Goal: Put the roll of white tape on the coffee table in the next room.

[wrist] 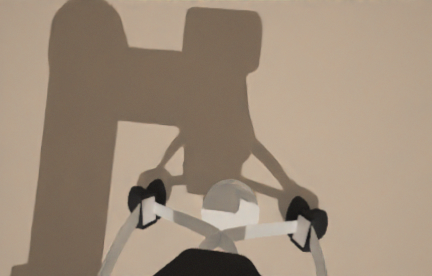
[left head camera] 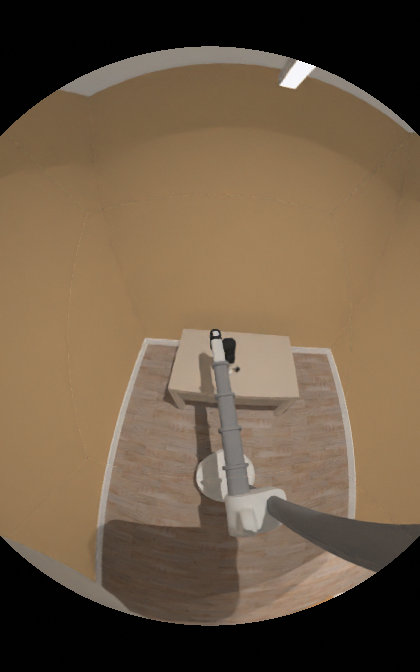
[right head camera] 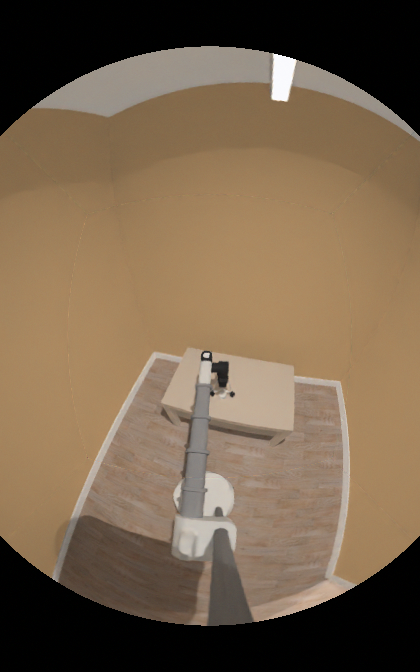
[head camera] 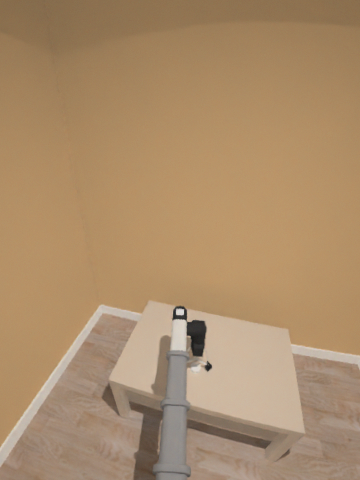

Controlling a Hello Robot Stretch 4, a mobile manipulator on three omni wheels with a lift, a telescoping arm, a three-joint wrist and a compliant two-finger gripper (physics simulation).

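Where they show: gripper, fingertip midpoint: (wrist: 225, 203) (right head camera: 221, 394) (head camera: 194, 368); robot's base, link origin: (right head camera: 204, 496).
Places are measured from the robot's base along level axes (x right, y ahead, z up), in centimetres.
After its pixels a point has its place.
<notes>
The roll of white tape (wrist: 230, 204) @(z 44.7, x 9.2, y 70.4 cm) (head camera: 195, 368) @(z 44.7, x 9.0, y 68.7 cm) rests on the coffee table (head camera: 250, 370) @(z 42.3, x 37.3, y 70.0 cm) (left head camera: 265, 365) (right head camera: 265, 395) @(z 42.3, x 39.2, y 69.6 cm) (wrist: 370, 125) @(z 42.3, x 21.0, y 78.6 cm). In the wrist view it lies between the spread fingertips, apart from both, partly in shadow and partly covered by the finger strips. My gripper (wrist: 225, 203) @(z 42.7, x 8.7, y 69.9 cm) (right head camera: 222, 394) @(z 42.7, x 8.7, y 69.9 cm) is open and low over the table top, with one fingertip on each side of the roll. In the head camera view the arm hides the left fingertip.
The telescoping arm (head camera: 175, 415) @(z 84.4, x 0.3, y 33.8 cm) (left head camera: 228, 420) (right head camera: 197, 435) @(z 84.4, x -0.2, y 28.7 cm) reaches over the table's front edge. Tan walls (head camera: 210, 175) @(z 124.5, x 12.3, y 125.0 cm) stand close behind the table and to its left. Wood floor (left head camera: 160, 450) lies in front, around my white round base (right head camera: 217, 492) @(z 18.7, x 8.9, y 4.6 cm).
</notes>
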